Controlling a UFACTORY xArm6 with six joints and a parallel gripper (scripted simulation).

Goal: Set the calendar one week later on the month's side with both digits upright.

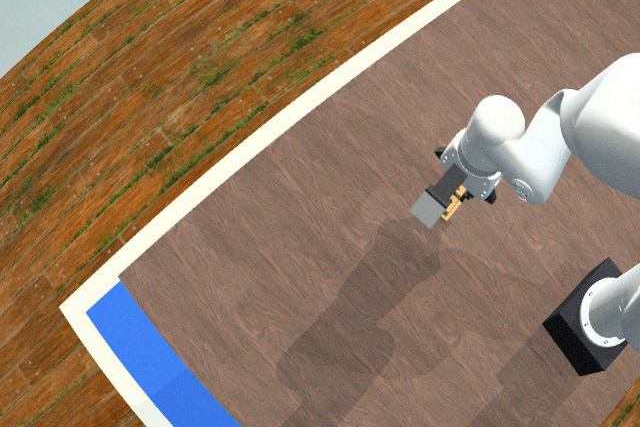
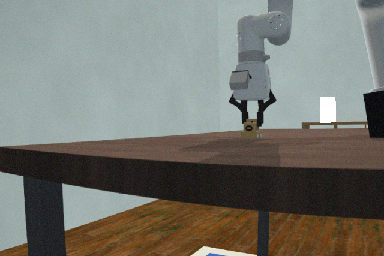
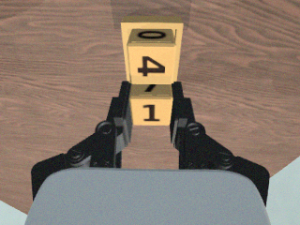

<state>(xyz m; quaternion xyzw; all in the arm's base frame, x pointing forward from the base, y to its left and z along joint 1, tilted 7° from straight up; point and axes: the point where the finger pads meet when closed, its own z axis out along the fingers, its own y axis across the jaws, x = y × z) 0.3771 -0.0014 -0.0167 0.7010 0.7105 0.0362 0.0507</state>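
My hand is 4 cm above the tray and 2 cm to the right of it. Round my hand: wooden cube 1 cm below.
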